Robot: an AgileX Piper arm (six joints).
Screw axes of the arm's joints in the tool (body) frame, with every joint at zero. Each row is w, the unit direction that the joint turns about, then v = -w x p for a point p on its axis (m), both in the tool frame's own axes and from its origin. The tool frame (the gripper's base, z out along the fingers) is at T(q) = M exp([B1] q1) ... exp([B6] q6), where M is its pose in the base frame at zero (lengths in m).
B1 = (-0.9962, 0, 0.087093, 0.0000, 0.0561, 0.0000)
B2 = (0, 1, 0, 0.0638, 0.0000, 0.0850)
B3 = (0, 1, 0, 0.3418, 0.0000, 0.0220)
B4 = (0, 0, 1, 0.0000, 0.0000, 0.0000)
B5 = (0, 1, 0, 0.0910, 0.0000, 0.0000)
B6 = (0, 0, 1, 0.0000, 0.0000, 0.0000)
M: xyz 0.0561 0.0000 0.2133 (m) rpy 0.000 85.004 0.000 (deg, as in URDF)
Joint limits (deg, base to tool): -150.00..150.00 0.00..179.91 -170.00..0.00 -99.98..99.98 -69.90..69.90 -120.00..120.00
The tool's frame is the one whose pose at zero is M.
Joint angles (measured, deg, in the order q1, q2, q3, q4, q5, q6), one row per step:
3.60 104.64 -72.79 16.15 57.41 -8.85
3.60 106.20 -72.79 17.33 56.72 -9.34
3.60 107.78 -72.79 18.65 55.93 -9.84
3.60 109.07 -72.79 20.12 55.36 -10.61
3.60 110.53 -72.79 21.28 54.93 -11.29
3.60 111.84 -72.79 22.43 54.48 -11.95
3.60 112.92 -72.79 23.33 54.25 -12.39
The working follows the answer.
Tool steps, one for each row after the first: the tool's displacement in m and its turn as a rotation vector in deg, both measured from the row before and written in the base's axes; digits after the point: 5 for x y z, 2 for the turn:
0.00331 0.00155 -0.00917 0.85 0.84 -0.25
0.00328 0.00165 -0.00933 0.94 0.76 -0.38
0.00245 0.00181 -0.00754 1.06 0.61 -0.17
0.00218 0.00142 -0.00879 0.79 0.91 -0.10
0.00191 0.00135 -0.00789 0.78 0.74 -0.15
0.00123 0.00107 -0.00655 0.62 0.77 -0.17

Tool pose at each row, in the base's axes (x y z in m, rotation vector in deg; rounded; the steps above come from the unrounded poses):
0.35074 0.04344 0.20508 -6.61 172.31 20.80
0.35405 0.04498 0.19590 -6.03 172.93 22.20
0.35733 0.04663 0.18657 -5.27 173.43 23.71
0.35978 0.04844 0.17903 -4.82 173.76 25.41
0.36196 0.04986 0.17024 -4.45 174.44 26.77
0.36388 0.05121 0.16234 -4.03 174.95 28.08
0.36510 0.05228 0.15579 -3.58 175.51 29.16

